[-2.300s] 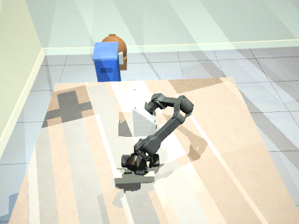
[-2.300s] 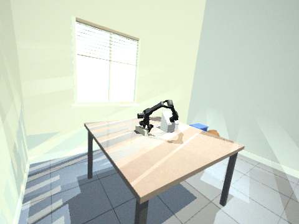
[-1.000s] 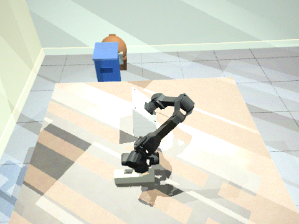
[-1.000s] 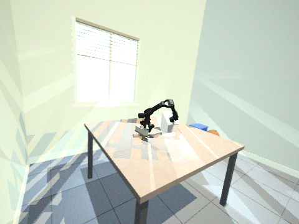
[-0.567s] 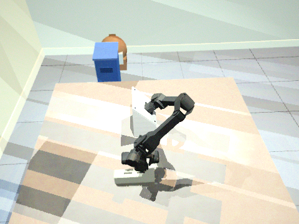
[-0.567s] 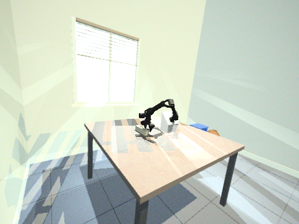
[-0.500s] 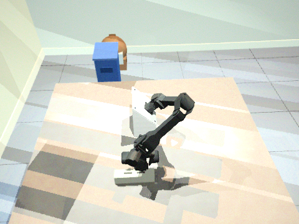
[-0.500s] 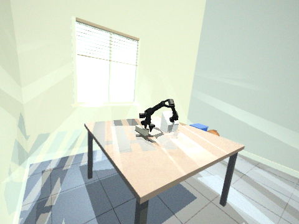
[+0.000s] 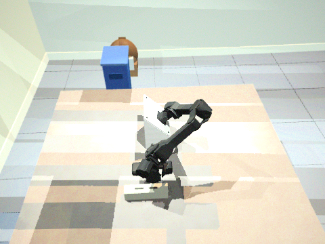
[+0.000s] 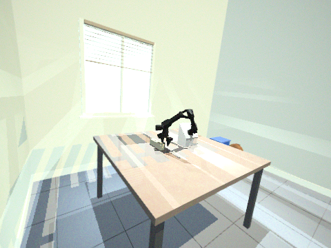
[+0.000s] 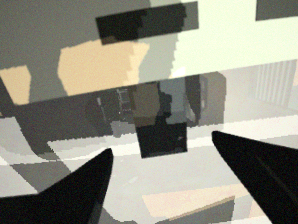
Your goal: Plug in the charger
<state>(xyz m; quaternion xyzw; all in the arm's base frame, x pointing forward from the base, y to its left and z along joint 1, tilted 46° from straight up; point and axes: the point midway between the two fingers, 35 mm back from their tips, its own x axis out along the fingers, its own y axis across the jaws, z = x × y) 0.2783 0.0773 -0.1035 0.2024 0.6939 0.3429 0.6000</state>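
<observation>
Right now my gripper tip is 50 mm short of the dark charger, 10 mm to the right of it and 10 mm below it.
</observation>
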